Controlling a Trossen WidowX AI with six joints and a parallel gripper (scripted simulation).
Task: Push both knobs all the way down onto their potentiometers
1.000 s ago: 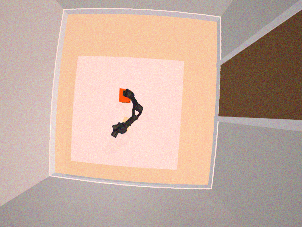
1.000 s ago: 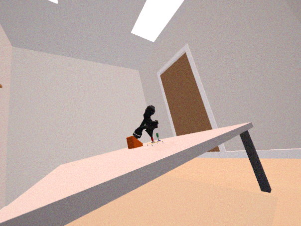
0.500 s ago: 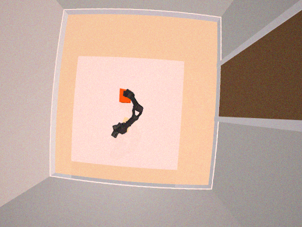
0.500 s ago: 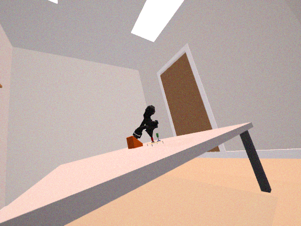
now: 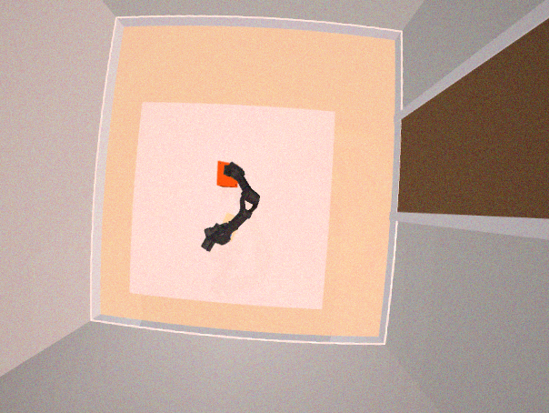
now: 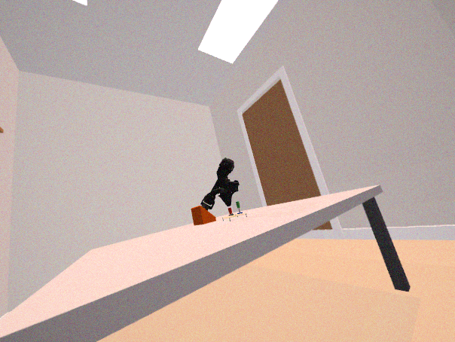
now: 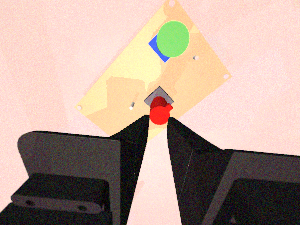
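Right now my gripper tip is 5 cm short of the green knob, 2 cm to the right of it and 1 cm above it. The rest, counted from my gripper tip: red knob 2 cm below.
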